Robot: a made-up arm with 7 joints. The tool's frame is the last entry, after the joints. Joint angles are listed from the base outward.
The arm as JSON. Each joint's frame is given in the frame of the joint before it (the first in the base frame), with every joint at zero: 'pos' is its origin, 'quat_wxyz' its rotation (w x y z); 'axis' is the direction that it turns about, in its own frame. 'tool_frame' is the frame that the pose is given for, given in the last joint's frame.
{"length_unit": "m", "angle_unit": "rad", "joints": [
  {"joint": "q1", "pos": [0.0, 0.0, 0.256], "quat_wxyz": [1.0, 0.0, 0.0, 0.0], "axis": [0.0, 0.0, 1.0]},
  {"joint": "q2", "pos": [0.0, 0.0, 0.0], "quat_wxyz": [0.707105, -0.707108, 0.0, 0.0], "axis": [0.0, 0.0, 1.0]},
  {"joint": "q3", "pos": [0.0, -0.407, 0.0], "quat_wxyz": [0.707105, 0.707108, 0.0, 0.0], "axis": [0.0, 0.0, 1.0]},
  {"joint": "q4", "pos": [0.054, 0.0, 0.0], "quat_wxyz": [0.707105, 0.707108, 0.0, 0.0], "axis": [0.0, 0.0, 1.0]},
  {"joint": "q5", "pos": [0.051, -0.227, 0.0], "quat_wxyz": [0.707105, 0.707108, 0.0, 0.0], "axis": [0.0, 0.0, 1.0]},
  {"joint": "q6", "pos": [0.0, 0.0, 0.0], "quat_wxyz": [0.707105, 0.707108, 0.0, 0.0], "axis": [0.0, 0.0, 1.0]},
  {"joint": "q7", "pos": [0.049, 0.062, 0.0], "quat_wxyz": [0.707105, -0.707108, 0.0, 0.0], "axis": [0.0, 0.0, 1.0]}
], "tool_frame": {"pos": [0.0, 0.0, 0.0], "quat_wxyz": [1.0, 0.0, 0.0, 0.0]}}
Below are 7 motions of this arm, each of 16 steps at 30 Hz.
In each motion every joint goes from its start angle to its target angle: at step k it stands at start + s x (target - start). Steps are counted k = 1, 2, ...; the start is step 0. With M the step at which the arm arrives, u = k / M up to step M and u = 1 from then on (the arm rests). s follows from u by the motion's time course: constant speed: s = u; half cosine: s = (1 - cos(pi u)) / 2; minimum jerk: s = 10 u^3 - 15 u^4 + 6 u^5.
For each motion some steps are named. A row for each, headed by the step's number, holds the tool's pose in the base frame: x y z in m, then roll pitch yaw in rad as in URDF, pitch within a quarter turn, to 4 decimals.
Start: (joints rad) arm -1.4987 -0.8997 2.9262 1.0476 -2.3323 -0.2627 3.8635
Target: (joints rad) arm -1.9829 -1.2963 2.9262 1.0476 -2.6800 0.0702 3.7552
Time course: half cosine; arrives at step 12
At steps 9, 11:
9: 0.1600 0.3209 0.0533 2.9032 -0.1265 0.0156
11: 0.1791 0.2995 0.0337 2.8738 -0.1249 0.0250

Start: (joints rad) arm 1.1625 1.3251 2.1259 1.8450 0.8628 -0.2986 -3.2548
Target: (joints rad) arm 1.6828 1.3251 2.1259 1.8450 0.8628 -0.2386 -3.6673
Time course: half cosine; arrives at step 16
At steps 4, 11, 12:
4: -0.0868 0.5864 0.5030 1.0925 -0.6239 -2.0054
11: -0.2729 0.5260 0.5053 1.1268 -0.3744 -1.7716
12: -0.2936 0.5147 0.5056 1.1285 -0.3444 -1.7426

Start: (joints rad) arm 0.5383 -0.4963 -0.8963 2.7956 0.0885 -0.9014 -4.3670
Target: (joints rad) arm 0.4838 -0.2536 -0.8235 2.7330 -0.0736 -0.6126 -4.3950
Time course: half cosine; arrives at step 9
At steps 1, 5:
1: -0.2619 -0.1694 0.8438 0.9502 0.0996 -1.5641
5: -0.1835 -0.1222 0.8977 0.6320 0.0739 -1.6197

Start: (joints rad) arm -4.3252 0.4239 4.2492 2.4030 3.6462 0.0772 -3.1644
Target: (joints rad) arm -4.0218 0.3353 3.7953 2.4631 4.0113 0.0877 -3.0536
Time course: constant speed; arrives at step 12
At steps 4, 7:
4: 0.1174 0.2200 0.8886 -0.0123 -0.4912 -2.7418
7: 0.1016 0.1958 0.9018 -0.0968 -0.4294 -2.6265

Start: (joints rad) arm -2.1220 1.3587 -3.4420 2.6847 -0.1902 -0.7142 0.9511
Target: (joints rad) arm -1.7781 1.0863 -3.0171 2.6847 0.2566 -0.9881 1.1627
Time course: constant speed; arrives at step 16
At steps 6, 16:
6: -0.2539 -0.5749 0.5029 1.6228 0.6901 -0.4551
16: -0.1017 -0.5574 0.5984 1.5749 0.1512 0.0668

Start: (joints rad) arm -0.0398 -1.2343 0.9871 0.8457 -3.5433 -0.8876 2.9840
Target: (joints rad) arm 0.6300 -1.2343 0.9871 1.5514 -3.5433 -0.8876 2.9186
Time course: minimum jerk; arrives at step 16
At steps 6, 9, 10, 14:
6: -0.2295 0.1515 0.4951 1.5452 -0.1739 1.7053
9: -0.3037 0.1016 0.5248 1.4049 -0.2047 2.1477
10: -0.3256 0.0774 0.5334 1.3581 -0.2083 2.2894
14: -0.3685 0.0047 0.5516 1.2447 -0.2042 2.6260

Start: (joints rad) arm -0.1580 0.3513 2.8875 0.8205 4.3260 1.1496 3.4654
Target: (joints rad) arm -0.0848 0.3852 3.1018 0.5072 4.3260 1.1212 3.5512
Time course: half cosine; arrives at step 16
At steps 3, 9, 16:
3: -0.1734 0.1333 0.5879 -1.4984 -0.1814 0.1582
9: -0.1734 0.0883 0.5472 -1.5493 -0.2732 0.3345
16: -0.1638 0.0562 0.5157 -1.5933 -0.3476 0.4701

